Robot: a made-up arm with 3 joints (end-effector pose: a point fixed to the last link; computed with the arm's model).
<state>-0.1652 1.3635 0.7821</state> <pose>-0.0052 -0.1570 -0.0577 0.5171 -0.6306 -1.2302</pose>
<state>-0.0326 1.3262 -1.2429</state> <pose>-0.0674 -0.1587 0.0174 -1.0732 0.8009 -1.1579</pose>
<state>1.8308 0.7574 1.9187</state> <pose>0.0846 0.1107 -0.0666 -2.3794 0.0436 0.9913</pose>
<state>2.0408 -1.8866 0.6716</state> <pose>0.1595 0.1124 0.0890 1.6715 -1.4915 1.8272</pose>
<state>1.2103 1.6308 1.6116</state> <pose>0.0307 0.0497 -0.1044 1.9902 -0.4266 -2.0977</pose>
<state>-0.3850 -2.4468 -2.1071</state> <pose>0.1200 0.0397 0.0354 -0.9490 -2.0978 1.8022</pose>
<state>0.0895 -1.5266 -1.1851</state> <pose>0.2397 -0.0406 0.0048 -0.8664 -0.9471 1.2792</pose>
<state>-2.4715 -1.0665 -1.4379</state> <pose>0.2315 0.0806 0.1249 2.0960 -0.6593 -1.1601</pose>
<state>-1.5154 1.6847 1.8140</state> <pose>0.0361 -0.0923 0.1513 0.2242 -1.6822 0.1584</pose>
